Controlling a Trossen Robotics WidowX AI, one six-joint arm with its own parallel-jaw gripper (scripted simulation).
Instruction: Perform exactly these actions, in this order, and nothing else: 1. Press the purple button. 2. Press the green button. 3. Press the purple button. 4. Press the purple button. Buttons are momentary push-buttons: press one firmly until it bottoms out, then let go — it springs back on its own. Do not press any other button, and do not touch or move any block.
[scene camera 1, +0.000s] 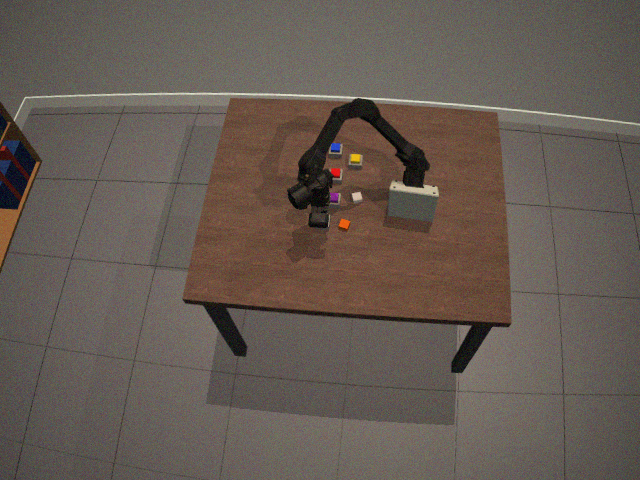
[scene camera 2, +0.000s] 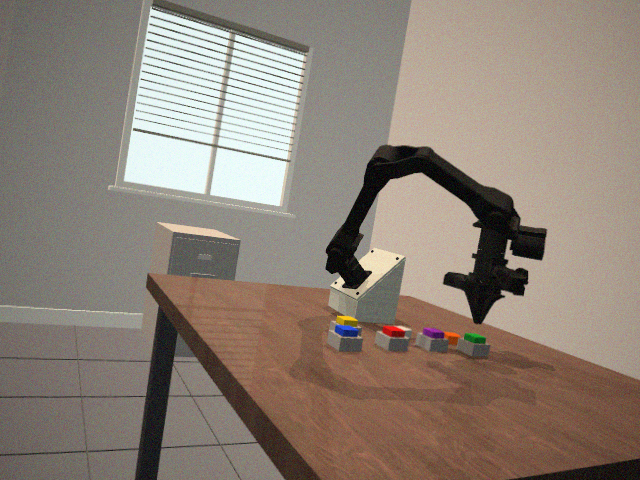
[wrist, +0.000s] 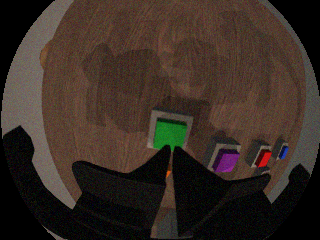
Observation:
My gripper (scene camera 2: 477, 323) is shut and holds nothing. Also in view: a green button (wrist: 172, 133).
My gripper also shows in scene camera 1 (scene camera 1: 322, 214) and in the wrist view (wrist: 171, 150).

